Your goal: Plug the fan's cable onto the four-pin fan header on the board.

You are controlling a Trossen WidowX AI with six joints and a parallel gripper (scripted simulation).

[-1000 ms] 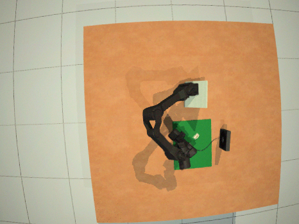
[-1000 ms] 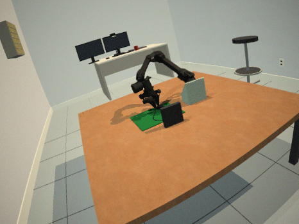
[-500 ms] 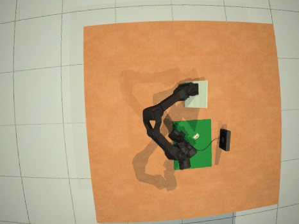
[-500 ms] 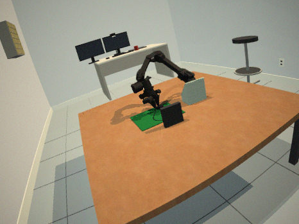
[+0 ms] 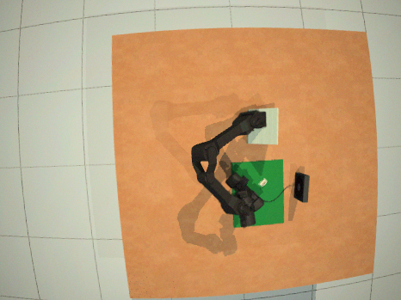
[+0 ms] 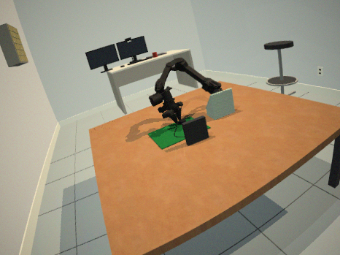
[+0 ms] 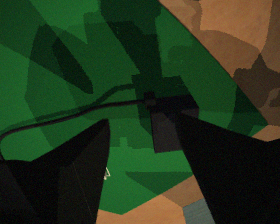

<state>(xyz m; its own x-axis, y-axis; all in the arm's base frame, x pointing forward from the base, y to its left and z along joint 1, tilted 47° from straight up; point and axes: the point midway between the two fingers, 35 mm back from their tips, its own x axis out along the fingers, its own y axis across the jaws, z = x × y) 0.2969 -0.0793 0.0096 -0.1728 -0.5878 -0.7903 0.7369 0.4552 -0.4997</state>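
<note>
Now: the dark fan plug 30 mm behind my gripper tip, 10 mm to the right of it and 10 mm below it. Round my gripper tip: green board 40 mm ahead, 70 mm to the left, 40 mm below; then pale fan header 10 mm behind, 90 mm to the left, 20 mm below; then black fan 10 mm ahead, 250 mm to the left, 40 mm above.
</note>
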